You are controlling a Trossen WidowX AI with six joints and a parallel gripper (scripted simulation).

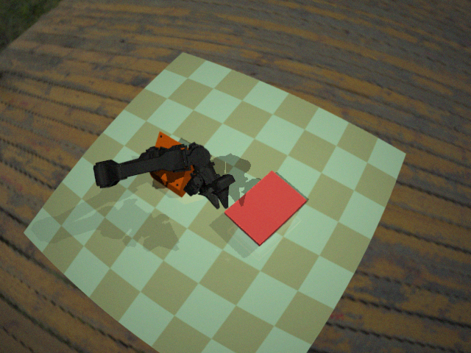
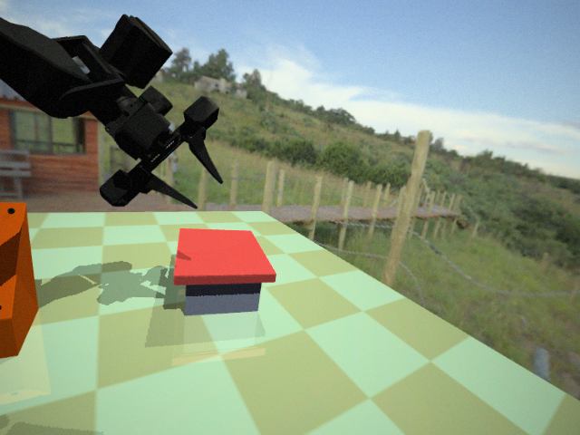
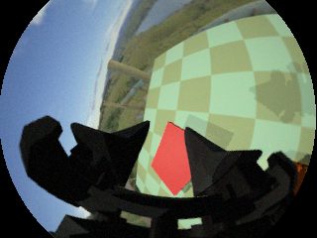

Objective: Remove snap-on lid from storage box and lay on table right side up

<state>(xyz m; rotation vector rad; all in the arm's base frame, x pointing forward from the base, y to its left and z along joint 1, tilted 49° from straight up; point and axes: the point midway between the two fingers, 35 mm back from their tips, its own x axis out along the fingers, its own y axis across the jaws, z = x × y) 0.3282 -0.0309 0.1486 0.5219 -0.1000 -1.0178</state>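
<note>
Now: gripper tip 9 cm short of the red lid, 13 cm to the right of it and 15 cm above it. Round my gripper tip: grey-blue storage box: 9 cm ahead, 13 cm to the left, 20 cm below.
</note>
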